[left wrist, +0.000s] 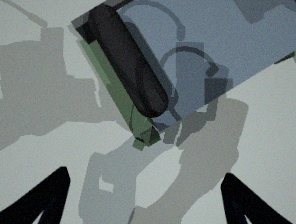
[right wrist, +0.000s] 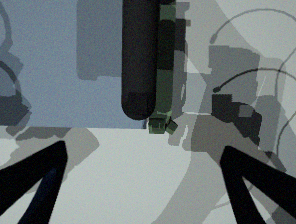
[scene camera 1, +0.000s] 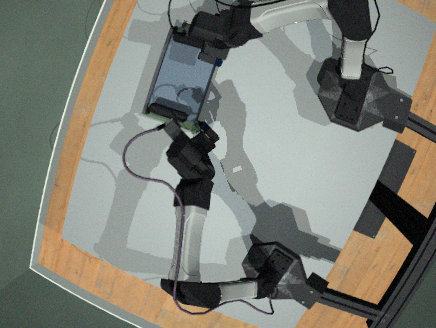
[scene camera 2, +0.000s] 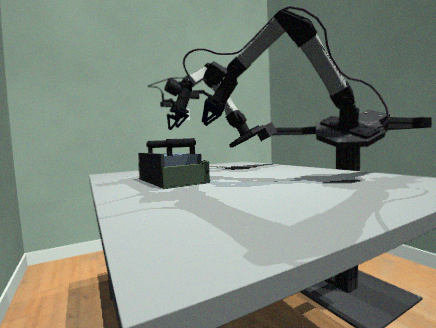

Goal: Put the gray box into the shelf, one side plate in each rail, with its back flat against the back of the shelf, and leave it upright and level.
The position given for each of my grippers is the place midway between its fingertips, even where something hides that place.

I see my left gripper point(scene camera 1: 187, 132), my right gripper point(right wrist: 146, 151) and a gray box point(right wrist: 84, 71).
My left gripper also shows in the left wrist view point(left wrist: 146, 177).
